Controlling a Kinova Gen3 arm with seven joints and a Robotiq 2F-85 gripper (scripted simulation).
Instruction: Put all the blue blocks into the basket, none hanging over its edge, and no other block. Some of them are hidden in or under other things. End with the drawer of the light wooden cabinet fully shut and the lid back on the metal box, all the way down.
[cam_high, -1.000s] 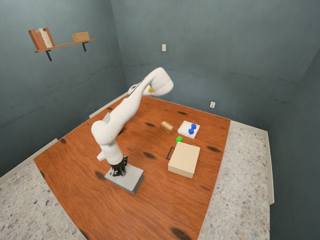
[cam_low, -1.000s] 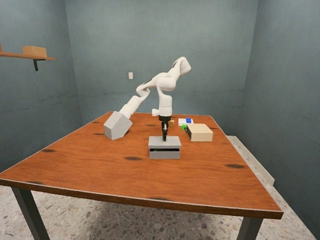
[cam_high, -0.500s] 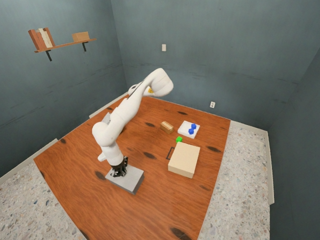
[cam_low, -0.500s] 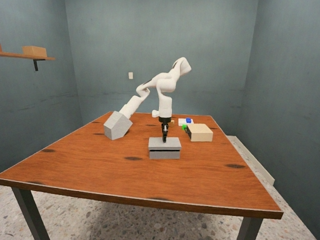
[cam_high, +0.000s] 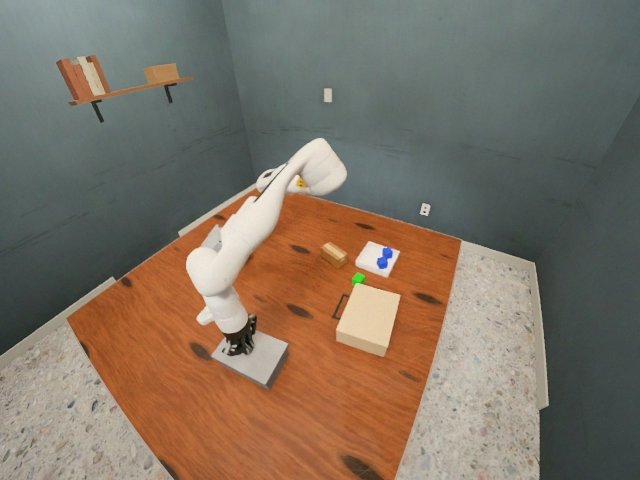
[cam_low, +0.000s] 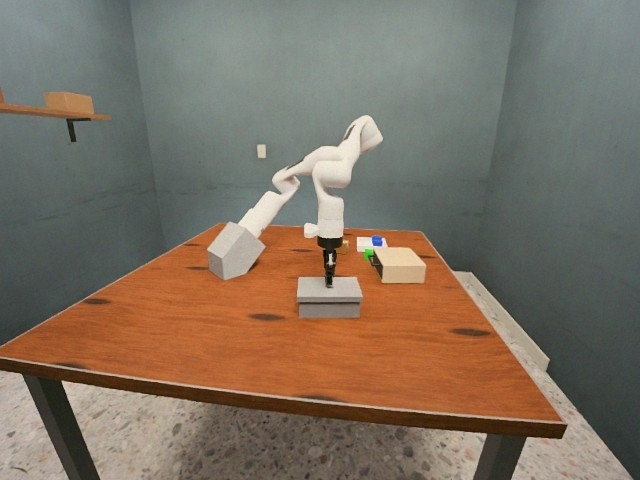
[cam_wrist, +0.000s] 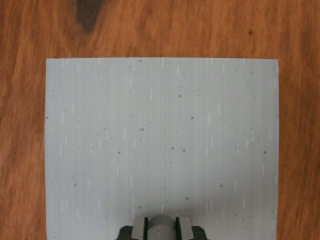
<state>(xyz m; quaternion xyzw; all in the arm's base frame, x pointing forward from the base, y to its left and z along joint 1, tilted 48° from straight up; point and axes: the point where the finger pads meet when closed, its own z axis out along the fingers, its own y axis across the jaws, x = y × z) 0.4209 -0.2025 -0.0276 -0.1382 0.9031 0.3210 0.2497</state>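
The grey metal box is 7 cm below my hand. Round my hand: light wooden cabinet: 14 cm ahead, 36 cm to the left, 6 cm below; green block: 47 cm to the left, 8 cm below; metal lid: 3 cm below.
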